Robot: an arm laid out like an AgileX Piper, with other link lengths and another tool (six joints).
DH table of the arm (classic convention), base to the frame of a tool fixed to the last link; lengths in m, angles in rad. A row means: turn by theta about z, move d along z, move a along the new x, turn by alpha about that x. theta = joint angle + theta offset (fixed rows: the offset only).
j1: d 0.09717, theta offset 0, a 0, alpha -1.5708
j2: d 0, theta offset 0.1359, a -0.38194, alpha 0
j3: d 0, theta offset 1.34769, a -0.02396, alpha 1.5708
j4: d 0.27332, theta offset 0, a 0, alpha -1.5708
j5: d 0, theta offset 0, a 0, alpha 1.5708
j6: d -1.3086, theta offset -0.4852, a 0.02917, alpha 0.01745
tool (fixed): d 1.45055, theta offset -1.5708, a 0, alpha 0
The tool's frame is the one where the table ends.
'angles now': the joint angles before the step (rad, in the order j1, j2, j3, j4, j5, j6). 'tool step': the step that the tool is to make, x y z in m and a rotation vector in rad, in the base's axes. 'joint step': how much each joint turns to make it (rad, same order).
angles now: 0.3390 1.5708 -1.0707 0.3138 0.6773 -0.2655
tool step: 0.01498 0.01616 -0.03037 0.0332 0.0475 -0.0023
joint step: 0.0119 0.0871 0.0000 0.0830 -0.0475 -0.0431
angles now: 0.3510 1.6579 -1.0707 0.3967 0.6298 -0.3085
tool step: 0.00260 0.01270 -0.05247 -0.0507 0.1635 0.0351
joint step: 0.0227 0.1285 0.0000 0.0003 0.0453 0.0025
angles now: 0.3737 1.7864 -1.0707 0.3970 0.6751 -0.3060
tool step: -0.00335 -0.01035 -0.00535 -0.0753 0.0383 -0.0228
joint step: 0.0008 0.0109 0.0000 -0.1120 0.0319 0.1047
